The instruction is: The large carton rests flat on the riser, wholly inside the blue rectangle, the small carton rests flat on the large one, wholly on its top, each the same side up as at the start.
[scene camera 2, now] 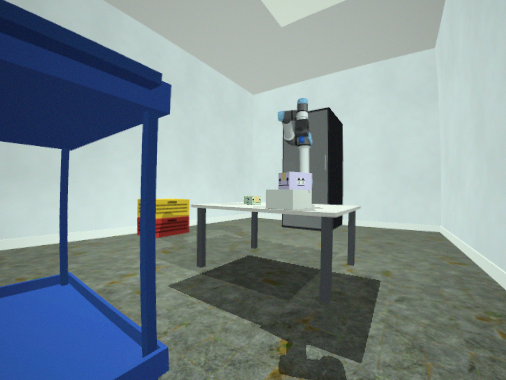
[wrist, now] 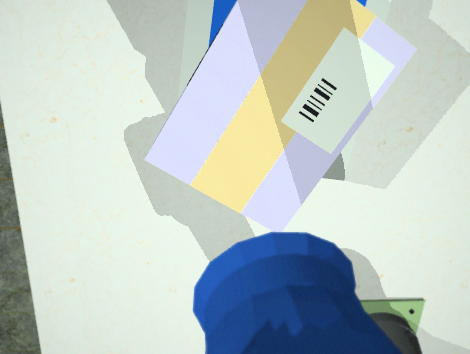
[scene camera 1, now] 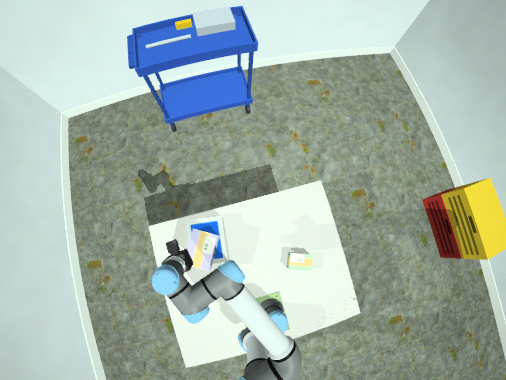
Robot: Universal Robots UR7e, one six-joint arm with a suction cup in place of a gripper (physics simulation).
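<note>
The large carton (scene camera 1: 201, 250) (scene camera 2: 300, 181) (wrist: 225, 132), lilac with an orange stripe and a barcode label, lies flat on the grey riser (scene camera 1: 224, 239) (scene camera 2: 282, 199) (wrist: 196, 40). It is turned askew to the blue rectangle (scene camera 1: 214, 227) (wrist: 218, 17) and sticks out past it and past the riser's near side. The small carton (scene camera 1: 306, 262) (scene camera 2: 252, 200), green with an orange stripe and a white label, lies on the table, apart from the riser. My blue suction gripper (scene camera 2: 302, 140) (wrist: 277, 245) is open and holds nothing. It hangs above the large carton's level, near its near end; scene camera 1 hides the cup.
The white table (scene camera 1: 320, 220) (scene camera 2: 225, 206) carries the riser and both cartons. The arm's base stands on a green plate (scene camera 1: 276, 298) (wrist: 395, 306) at the near side. A blue trolley (scene camera 1: 207, 52) (scene camera 2: 149, 225) and yellow and red crates (scene camera 1: 475, 220) (scene camera 2: 163, 209) stand beyond the table.
</note>
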